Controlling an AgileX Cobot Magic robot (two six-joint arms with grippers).
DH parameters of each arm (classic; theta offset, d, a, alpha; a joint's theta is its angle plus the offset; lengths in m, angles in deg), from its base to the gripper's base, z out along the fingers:
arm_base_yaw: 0 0.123 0 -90
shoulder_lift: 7.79 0 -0.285 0
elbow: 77.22 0 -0.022 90
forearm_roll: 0 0.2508 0 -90
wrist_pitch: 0 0 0.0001 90
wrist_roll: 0 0.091 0 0
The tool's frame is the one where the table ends.
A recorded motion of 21 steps. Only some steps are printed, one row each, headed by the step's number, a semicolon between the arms.
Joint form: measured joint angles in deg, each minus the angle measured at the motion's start. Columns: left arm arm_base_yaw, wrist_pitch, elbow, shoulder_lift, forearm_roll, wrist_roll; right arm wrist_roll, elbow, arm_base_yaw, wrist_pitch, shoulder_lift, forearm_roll.
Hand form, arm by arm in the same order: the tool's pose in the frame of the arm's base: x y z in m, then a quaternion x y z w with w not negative. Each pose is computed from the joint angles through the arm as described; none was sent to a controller.
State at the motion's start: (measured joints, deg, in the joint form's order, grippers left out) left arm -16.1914 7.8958 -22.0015 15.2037 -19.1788 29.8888; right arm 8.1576 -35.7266 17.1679 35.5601 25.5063 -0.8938
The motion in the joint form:
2: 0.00 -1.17 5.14 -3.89 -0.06 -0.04; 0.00 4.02 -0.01 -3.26 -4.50 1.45
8: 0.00 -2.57 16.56 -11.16 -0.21 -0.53; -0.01 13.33 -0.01 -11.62 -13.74 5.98
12: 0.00 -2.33 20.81 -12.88 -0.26 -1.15; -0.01 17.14 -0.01 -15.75 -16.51 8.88
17: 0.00 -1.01 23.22 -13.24 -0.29 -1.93; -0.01 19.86 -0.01 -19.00 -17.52 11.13
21: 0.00 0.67 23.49 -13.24 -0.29 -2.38; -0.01 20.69 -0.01 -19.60 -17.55 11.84
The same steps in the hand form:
2: 0.0604 -0.0212 0.2903 0.17221 0.65870 -0.04800 0.73086; 0.0695 0.0220 0.3232 -0.06118 0.79948 0.13536 0.58203
8: 0.0557 -0.0191 0.2333 0.16930 0.67783 -0.04909 0.71377; 0.0535 0.0200 0.2940 -0.04052 0.75494 0.18227 0.62865
12: 0.0559 -0.0193 0.2096 0.16938 0.69531 -0.05299 0.69645; 0.0512 0.0203 0.2816 -0.02550 0.73711 0.20740 0.64265
17: 0.0563 -0.0202 0.1937 0.17119 0.71521 -0.05939 0.67501; 0.0522 0.0210 0.2722 -0.01222 0.72789 0.22439 0.64783
21: 0.0559 -0.0210 0.1896 0.17403 0.72570 -0.06461 0.66250; 0.0531 0.0214 0.2685 -0.00818 0.72898 0.22864 0.64517

